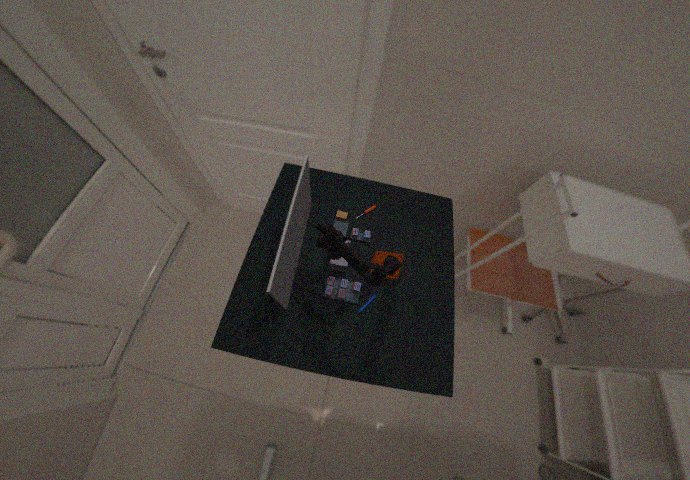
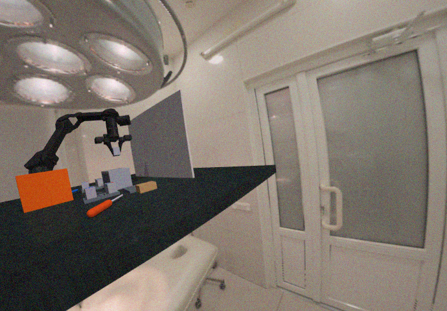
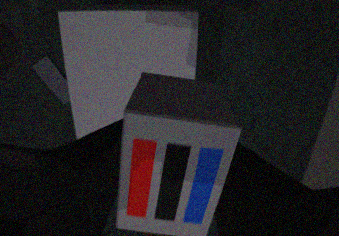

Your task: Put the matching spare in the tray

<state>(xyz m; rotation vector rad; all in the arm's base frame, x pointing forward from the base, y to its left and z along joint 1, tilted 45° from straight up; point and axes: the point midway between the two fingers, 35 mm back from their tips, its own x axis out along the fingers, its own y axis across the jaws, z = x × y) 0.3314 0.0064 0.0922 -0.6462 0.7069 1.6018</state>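
Now: the tan block 4 cm ahead of my gripper tip, 32 cm to the right of it and 17 cm below it. Also, from my gripper tip: white panel: 22 cm ahead, 4 cm above; blue pen: 26 cm behind, 19 cm to the left, 18 cm below; mounted unit: 3 cm behind, 3 cm to the right, 13 cm below.
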